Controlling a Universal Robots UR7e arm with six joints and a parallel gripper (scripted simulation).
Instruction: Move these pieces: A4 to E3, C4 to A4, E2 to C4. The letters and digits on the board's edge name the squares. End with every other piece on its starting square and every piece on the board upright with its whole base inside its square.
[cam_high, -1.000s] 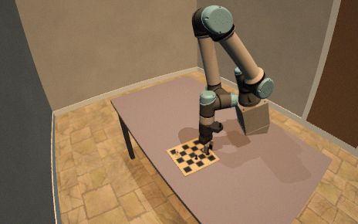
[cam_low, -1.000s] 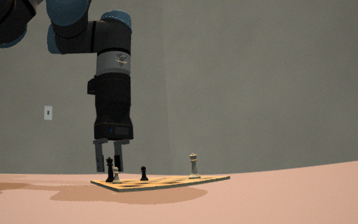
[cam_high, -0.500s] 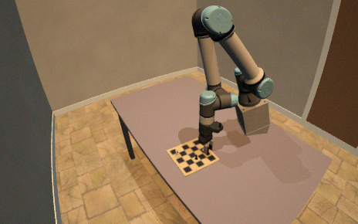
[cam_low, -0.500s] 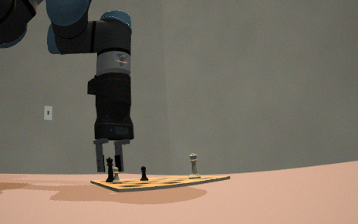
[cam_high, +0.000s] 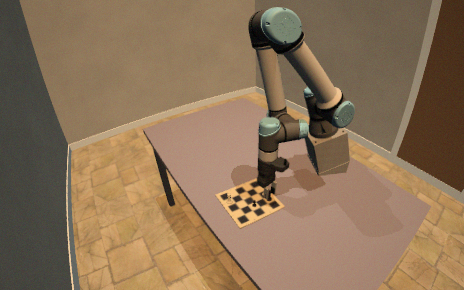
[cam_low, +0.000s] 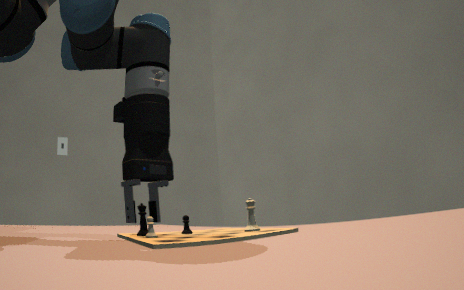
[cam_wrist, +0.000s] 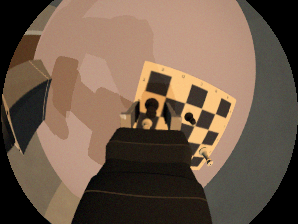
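The tall black piece lies 10 mm below my hand. The rest, counted from my hand: chessboard (80 mm ahead, 40 mm below, 30 mm to the right); then white pawn (40 mm to the right, 30 mm below); then black pawn (70 mm ahead, 30 mm below, 10 mm to the left).
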